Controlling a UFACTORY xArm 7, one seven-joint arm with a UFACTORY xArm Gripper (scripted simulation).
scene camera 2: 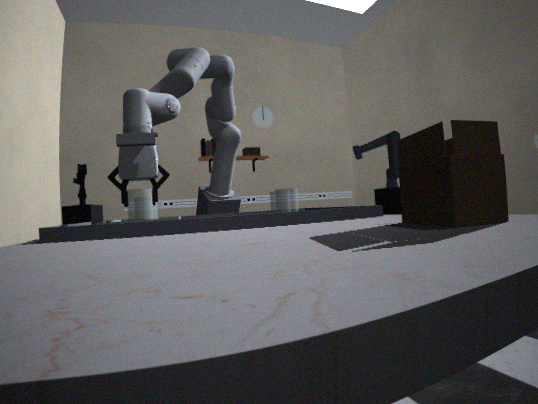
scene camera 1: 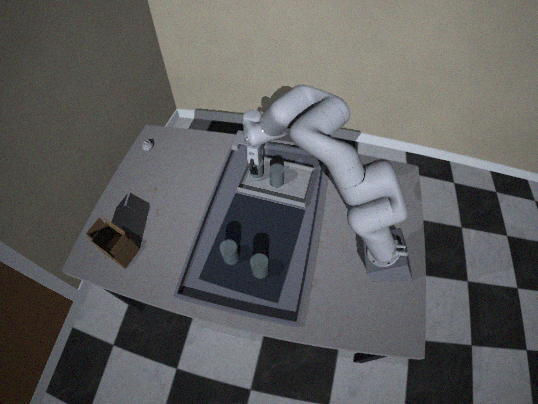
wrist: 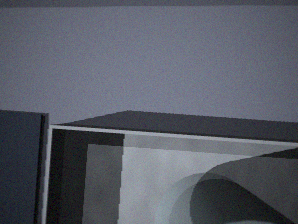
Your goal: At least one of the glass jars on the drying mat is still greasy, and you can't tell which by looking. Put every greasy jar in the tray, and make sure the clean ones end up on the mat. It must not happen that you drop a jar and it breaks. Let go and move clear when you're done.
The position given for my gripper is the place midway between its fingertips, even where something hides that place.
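Observation:
I see my gripper (scene camera 2: 140, 206). I see a cardboard box too, at (scene camera 2: 468, 187) and at (scene camera 1: 124, 251), while in the wrist view the box is out of frame. A tray is visible to me at (scene camera 1: 297, 178) and again at (wrist: 98, 167), and there is a dark drying mat (scene camera 1: 257, 226) as well.

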